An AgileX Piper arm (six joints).
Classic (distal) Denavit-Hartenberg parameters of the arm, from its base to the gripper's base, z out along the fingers. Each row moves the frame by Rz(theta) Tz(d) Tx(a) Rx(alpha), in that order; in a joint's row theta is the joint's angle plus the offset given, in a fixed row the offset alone. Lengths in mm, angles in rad.
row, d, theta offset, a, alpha
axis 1, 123.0, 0.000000, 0.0, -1.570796
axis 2, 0.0, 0.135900, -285.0, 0.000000
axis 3, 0.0, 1.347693, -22.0, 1.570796
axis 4, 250.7, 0.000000, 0.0, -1.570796
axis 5, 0.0, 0.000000, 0.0, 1.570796
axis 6, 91.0, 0.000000, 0.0, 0.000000
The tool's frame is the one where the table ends.
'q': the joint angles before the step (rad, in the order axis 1, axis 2, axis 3, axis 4, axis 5, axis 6). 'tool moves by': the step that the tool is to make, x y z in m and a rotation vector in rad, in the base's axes. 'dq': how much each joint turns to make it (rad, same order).
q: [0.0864, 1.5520, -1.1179, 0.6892, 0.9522, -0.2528]
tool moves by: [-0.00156, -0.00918, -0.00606, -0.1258, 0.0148, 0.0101]
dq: [-0.0001, 0.0000, 0.0001, -0.1495, 0.0020, 0.0507]
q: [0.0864, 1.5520, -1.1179, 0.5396, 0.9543, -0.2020]
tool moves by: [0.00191, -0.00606, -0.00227, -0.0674, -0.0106, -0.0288]
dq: [0.0000, 0.0000, 0.0001, -0.0848, -0.0282, 0.0518]
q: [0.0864, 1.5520, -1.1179, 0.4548, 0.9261, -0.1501]
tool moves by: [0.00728, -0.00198, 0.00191, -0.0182, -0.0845, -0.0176]
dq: [0.0000, 0.0000, 0.0000, -0.0069, -0.0854, -0.0174]
